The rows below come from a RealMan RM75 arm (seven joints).
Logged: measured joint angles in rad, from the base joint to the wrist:
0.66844, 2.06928, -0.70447, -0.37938, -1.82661, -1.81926, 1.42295
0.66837, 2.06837, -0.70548, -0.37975, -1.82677, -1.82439, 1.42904
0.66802, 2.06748, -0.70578, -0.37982, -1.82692, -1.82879, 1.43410
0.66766, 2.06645, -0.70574, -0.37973, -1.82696, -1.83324, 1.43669
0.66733, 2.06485, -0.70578, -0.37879, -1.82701, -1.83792, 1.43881
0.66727, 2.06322, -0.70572, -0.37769, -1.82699, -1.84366, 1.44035
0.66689, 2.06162, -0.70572, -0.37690, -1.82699, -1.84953, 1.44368
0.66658, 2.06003, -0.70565, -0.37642, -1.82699, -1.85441, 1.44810
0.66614, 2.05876, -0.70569, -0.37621, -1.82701, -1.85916, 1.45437
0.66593, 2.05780, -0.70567, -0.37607, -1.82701, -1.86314, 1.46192
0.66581, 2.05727, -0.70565, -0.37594, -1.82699, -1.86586, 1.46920
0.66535, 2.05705, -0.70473, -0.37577, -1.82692, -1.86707, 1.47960
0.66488, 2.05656, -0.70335, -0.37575, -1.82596, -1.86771, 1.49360
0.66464, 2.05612, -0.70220, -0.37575, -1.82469, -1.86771, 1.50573
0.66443, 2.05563, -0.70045, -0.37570, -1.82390, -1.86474, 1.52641
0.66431, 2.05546, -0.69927, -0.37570, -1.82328, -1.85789, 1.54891
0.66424, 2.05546, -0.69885, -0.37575, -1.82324, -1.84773, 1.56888
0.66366, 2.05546, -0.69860, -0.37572, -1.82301, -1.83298, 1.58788
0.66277, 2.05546, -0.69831, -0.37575, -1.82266, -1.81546, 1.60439
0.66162, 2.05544, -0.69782, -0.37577, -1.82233, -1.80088, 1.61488
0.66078, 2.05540, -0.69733, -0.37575, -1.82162, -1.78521, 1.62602
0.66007, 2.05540, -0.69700, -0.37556, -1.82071, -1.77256, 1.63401
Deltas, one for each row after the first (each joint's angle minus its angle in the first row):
-0.00007, -0.00091, -0.00101, -0.00037, -0.00016, -0.00513, 0.00609
-0.00042, -0.00180, -0.00131, -0.00044, -0.00031, -0.00953, 0.01115
-0.00078, -0.00283, -0.00127, -0.00035, -0.00035, -0.01398, 0.01374
-0.00111, -0.00443, -0.00131, 0.00059, -0.00040, -0.01866, 0.01586
-0.00117, -0.00606, -0.00125, 0.00169, -0.00038, -0.02440, 0.01740
-0.00155, -0.00766, -0.00125, 0.00248, -0.00038, -0.03027, 0.02073
-0.00186, -0.00925, -0.00118, 0.00296, -0.00038, -0.03515, 0.02515
-0.00230, -0.01052, -0.00122, 0.00317, -0.00040, -0.03990, 0.03142
-0.00251, -0.01148, -0.00120, 0.00331, -0.00040, -0.04388, 0.03897
-0.00263, -0.01201, -0.00118, 0.00344, -0.00038, -0.04660, 0.04625
-0.00309, -0.01223, -0.00026, 0.00361, -0.00031, -0.04781, 0.05665
-0.00356, -0.01272, 0.00112, 0.00363, 0.00065, -0.04845, 0.07065
-0.00380, -0.01316, 0.00227, 0.00363, 0.00192, -0.04845, 0.08278
-0.00401, -0.01365, 0.00402, 0.00368, 0.00271, -0.04548, 0.10346
-0.00413, -0.01382, 0.00520, 0.00368, 0.00333, -0.03863, 0.12596
-0.00420, -0.01382, 0.00562, 0.00363, 0.00337, -0.02847, 0.14593
-0.00478, -0.01382, 0.00587, 0.00366, 0.00360, -0.01372, 0.16493
-0.00567, -0.01382, 0.00616, 0.00363, 0.00395, 0.00380, 0.18144
-0.00682, -0.01384, 0.00665, 0.00361, 0.00428, 0.01838, 0.19193
-0.00766, -0.01388, 0.00714, 0.00363, 0.00499, 0.03405, 0.20307
-0.00837, -0.01388, 0.00747, 0.00382, 0.00590, 0.04670, 0.21106

